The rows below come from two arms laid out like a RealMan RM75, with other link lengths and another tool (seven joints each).
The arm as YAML. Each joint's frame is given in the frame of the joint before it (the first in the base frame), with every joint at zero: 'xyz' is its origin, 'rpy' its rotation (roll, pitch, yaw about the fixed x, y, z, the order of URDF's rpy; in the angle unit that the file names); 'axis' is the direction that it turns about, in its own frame. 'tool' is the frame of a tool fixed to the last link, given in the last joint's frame.
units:
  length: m
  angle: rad
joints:
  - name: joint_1
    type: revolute
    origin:
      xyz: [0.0, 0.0, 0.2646]
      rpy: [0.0, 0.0, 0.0]
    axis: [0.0, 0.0, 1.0]
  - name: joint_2
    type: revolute
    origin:
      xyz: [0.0, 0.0, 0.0]
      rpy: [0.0, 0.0, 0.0]
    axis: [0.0, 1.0, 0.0]
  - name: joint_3
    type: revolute
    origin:
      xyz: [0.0, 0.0, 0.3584]
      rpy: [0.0, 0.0, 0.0]
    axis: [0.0, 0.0, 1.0]
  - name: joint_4
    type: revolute
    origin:
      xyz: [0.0, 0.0, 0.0]
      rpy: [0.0, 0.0, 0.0]
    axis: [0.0, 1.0, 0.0]
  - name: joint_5
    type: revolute
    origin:
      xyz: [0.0, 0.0, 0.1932]
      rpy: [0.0, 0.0, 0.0]
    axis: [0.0, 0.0, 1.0]
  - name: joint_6
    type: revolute
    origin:
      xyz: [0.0, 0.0, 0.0]
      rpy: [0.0, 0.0, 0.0]
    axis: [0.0, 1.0, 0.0]
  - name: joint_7
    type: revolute
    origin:
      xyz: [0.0, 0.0, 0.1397]
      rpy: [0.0, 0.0, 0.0]
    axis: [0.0, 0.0, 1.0]
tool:
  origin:
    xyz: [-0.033, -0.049, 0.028]
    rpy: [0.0, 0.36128, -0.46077]
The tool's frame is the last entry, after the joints.
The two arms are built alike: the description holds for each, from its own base.
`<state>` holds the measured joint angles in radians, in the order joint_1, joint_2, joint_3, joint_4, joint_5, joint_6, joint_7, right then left.
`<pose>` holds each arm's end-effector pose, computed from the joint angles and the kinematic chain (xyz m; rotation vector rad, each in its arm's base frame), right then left.
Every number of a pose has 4 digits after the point. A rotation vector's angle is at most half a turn.
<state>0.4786 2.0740 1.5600 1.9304 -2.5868 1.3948 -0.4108 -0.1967 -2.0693 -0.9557 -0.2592 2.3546 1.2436 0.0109</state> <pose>0.1471 0.4214 0.0189 -2.4341 0.0110 -0.6699 -0.5028 0.2980 0.0035 -1.1358 -0.5795 -1.1168</pose>
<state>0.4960 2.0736 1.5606 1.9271 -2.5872 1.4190 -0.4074 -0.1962 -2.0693 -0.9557 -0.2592 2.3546 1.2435 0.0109</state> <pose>0.1442 0.4226 0.0166 -2.4449 0.0015 -0.6885 -0.5029 0.2977 0.0035 -1.1356 -0.5798 -1.1163</pose>
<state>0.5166 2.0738 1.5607 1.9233 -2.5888 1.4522 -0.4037 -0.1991 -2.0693 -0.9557 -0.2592 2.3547 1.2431 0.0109</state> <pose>0.1412 0.4236 0.0134 -2.4591 -0.0098 -0.7162 -0.5021 0.2992 0.0034 -1.1369 -0.5786 -1.1185</pose>
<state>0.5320 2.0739 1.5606 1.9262 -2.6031 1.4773 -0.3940 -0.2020 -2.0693 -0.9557 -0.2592 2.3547 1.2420 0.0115</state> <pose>0.1392 0.4249 0.0134 -2.4560 -0.0113 -0.7410 -0.5014 0.3006 0.0033 -1.1386 -0.5776 -1.1197</pose>
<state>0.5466 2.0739 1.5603 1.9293 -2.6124 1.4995 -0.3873 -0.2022 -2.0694 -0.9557 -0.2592 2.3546 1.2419 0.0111</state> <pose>0.1364 0.4257 0.0132 -2.4549 -0.0172 -0.7603 -0.5013 0.3007 0.0033 -1.1384 -0.5780 -1.1201</pose>
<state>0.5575 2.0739 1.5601 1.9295 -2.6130 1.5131 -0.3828 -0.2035 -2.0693 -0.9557 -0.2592 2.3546 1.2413 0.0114</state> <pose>0.1339 0.4262 0.0123 -2.4593 -0.0225 -0.7689 -0.5010 0.3014 0.0033 -1.1393 -0.5775 -1.1205</pose>
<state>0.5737 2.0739 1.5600 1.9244 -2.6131 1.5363 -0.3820 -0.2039 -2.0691 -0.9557 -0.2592 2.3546 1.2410 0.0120</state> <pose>0.1315 0.4271 0.0099 -2.4687 -0.0329 -0.7905 -0.5010 0.3016 0.0034 -1.1398 -0.5769 -1.1202</pose>
